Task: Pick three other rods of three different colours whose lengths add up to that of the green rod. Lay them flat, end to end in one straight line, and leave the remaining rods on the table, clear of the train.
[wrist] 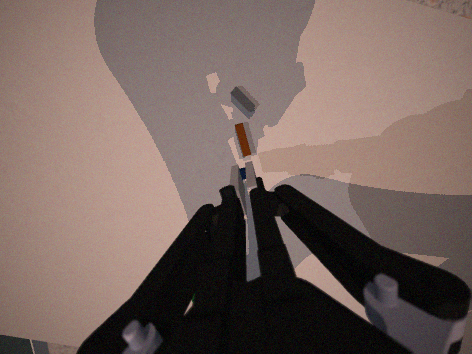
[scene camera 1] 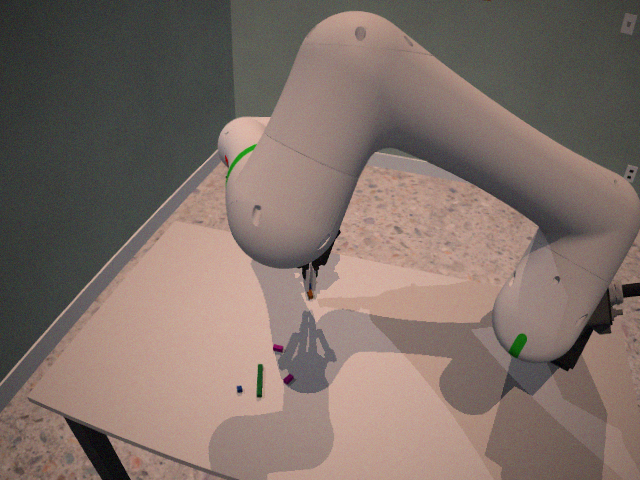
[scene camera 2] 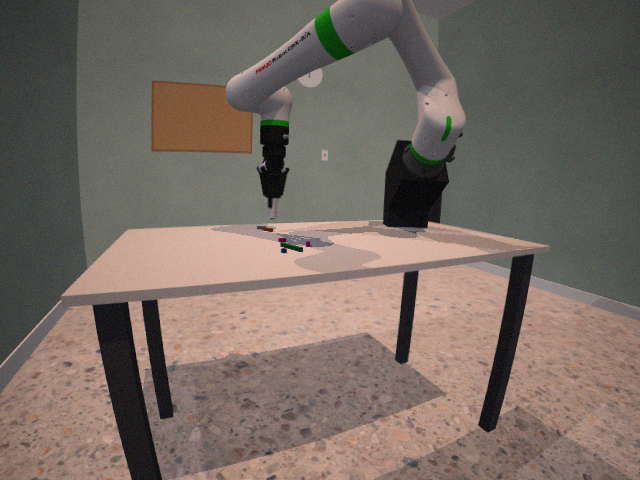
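Seen in the pictures: gripper, fingertip midpoint: (wrist: 244, 174) (scene camera 1: 309, 287) (scene camera 2: 272, 217); arm's base at its link origin: (scene camera 2: 422, 160).
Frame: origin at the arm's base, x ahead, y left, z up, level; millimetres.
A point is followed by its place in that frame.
Note:
My gripper (scene camera 1: 310, 283) @(z -212, x 508, y -98 mm) (scene camera 2: 272, 215) @(z -212, x 508, y -98 mm) (wrist: 244, 174) @(z -212, x 508, y -98 mm) is shut on a blue rod (wrist: 243, 173) @(z -206, x 511, y -101 mm), above the table near the orange rod. The fingers hide most of the held rod. The orange rod (scene camera 1: 310, 293) @(z -250, x 513, y -117 mm) (scene camera 2: 268, 229) @(z -254, x 519, y -118 mm) (wrist: 243, 140) @(z -250, x 519, y -127 mm) lies flat. A grey rod (scene camera 2: 260, 227) @(z -254, x 539, y -167 mm) (wrist: 244, 100) @(z -250, x 533, y -171 mm) lies beyond it in the wrist view, angled to it with a small gap. The long green rod (scene camera 1: 260, 380) @(z -250, x 506, y 168 mm) (scene camera 2: 292, 247) @(z -254, x 509, y 177 mm) lies flat, with a short blue rod (scene camera 1: 239, 389) @(z -251, x 535, y 206 mm) (scene camera 2: 283, 250) @(z -254, x 539, y 208 mm) beside it. Two magenta rods, one (scene camera 1: 278, 348) @(z -251, x 509, y 73 mm) (scene camera 2: 281, 239) @(z -253, x 515, y 74 mm) and another (scene camera 1: 288, 379) @(z -250, x 454, y 142 mm) (scene camera 2: 308, 243) @(z -252, x 458, y 147 mm), lie apart near the green rod.
The pale table (scene camera 1: 155, 310) @(z -260, x 834, y 84 mm) (scene camera 2: 155, 258) @(z -260, x 832, y 206 mm) bears all the loose rods. The arm hides part of its far edge in scene camera 1. The robot's black base (scene camera 2: 408, 191) @(z -113, x 32, y -33 mm) stands at the table's far right in scene camera 2. Arm shadows fall across the table.

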